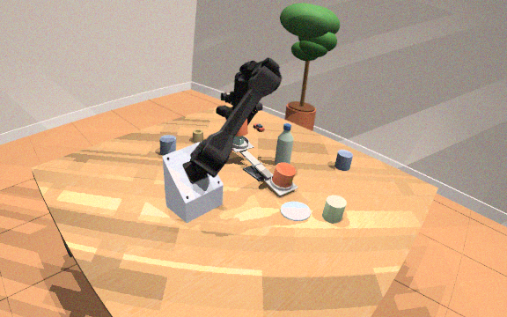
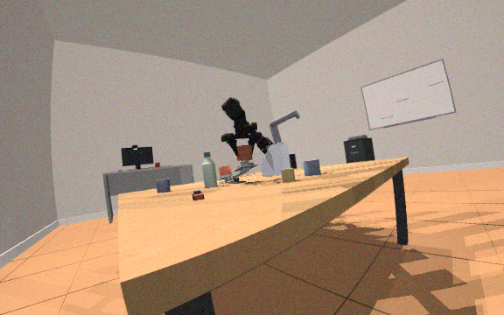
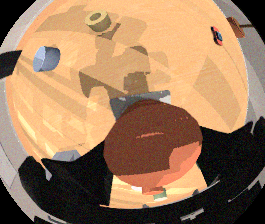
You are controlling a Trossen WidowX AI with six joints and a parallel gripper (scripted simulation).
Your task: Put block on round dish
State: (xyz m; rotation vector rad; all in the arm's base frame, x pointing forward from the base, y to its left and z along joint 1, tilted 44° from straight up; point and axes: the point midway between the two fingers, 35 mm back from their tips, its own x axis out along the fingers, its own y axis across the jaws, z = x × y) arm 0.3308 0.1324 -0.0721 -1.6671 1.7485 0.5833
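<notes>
Right now my gripper tip is 1 cm past the pale green block, 2 cm to the left of it and 4 cm above it. Also, from my gripper tip: pale green bottle 12 cm ahead, 15 cm to the right, 2 cm below; red cup 5 cm behind, 29 cm to the right, 7 cm below; small balance 2 cm behind, 14 cm to the right, 10 cm below.
</notes>
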